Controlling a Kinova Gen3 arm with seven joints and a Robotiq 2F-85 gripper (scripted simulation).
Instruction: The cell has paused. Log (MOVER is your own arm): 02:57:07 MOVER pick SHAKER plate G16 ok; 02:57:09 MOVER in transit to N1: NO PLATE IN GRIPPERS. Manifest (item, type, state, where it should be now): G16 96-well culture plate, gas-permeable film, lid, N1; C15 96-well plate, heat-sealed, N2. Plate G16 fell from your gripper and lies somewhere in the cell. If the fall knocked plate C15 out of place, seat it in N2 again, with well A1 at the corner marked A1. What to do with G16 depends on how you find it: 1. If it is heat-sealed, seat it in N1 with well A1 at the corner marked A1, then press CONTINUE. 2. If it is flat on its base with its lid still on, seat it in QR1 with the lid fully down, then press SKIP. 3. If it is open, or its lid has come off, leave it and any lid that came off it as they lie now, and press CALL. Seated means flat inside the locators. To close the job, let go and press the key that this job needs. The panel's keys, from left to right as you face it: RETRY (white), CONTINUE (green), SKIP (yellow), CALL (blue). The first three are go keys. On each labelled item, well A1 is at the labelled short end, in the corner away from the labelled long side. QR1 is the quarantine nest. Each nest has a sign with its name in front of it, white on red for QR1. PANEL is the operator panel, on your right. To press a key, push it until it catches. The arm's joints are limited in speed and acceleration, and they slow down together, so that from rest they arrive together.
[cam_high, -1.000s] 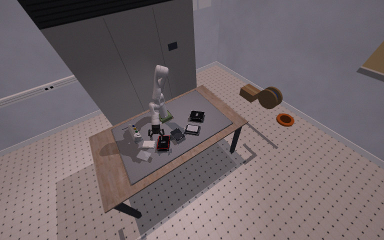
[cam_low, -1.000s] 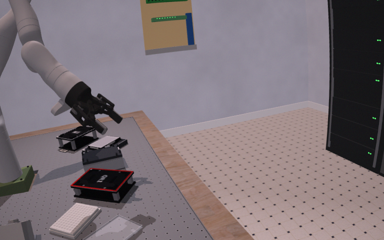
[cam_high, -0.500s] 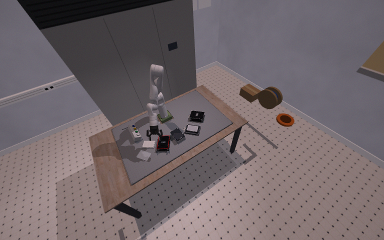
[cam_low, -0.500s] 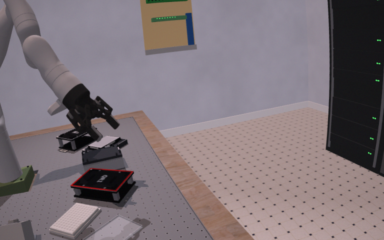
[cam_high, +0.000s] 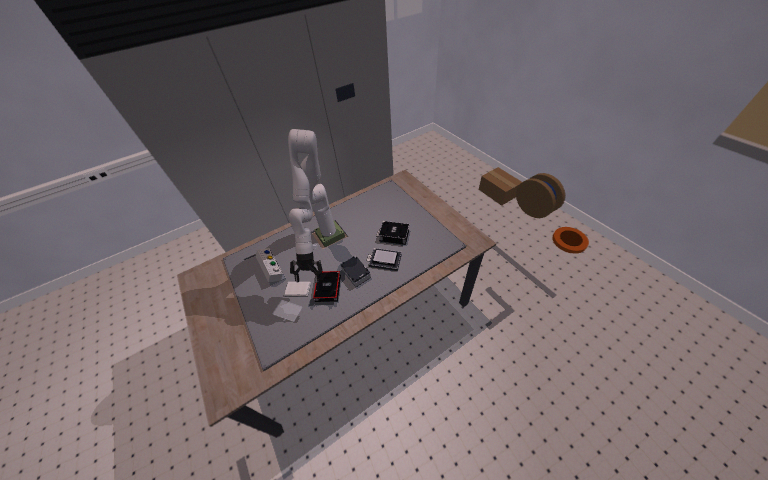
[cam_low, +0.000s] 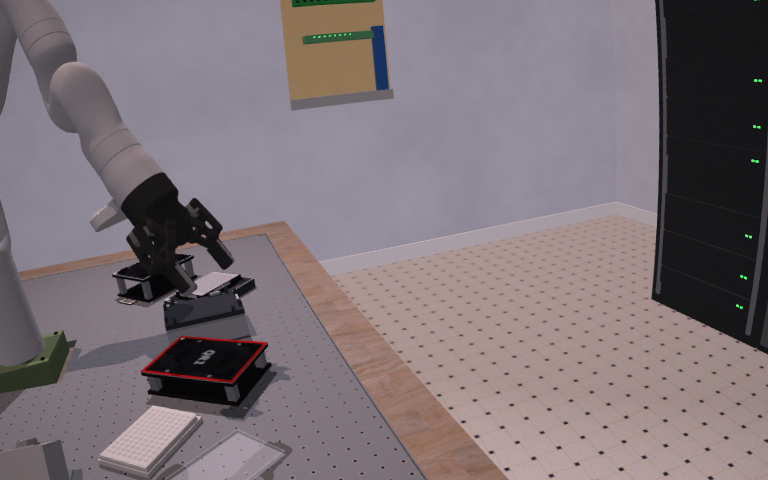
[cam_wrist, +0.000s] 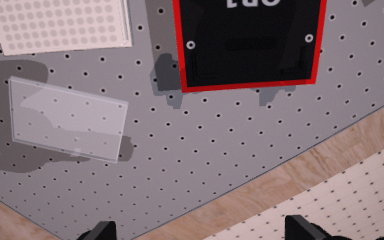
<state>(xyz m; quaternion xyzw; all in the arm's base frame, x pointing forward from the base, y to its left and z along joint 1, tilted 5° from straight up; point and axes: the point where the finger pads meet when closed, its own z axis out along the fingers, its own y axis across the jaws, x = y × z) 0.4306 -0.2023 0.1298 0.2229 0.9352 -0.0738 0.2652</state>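
My hand is 120 mm past the white 96-well plate, 70 mm to the left of it and 190 mm above it. Also, from my hand: A1 mark (170 mm behind, 400 mm to the left, 170 mm below); clear lid (10 mm behind, 150 mm to the right, 190 mm below).
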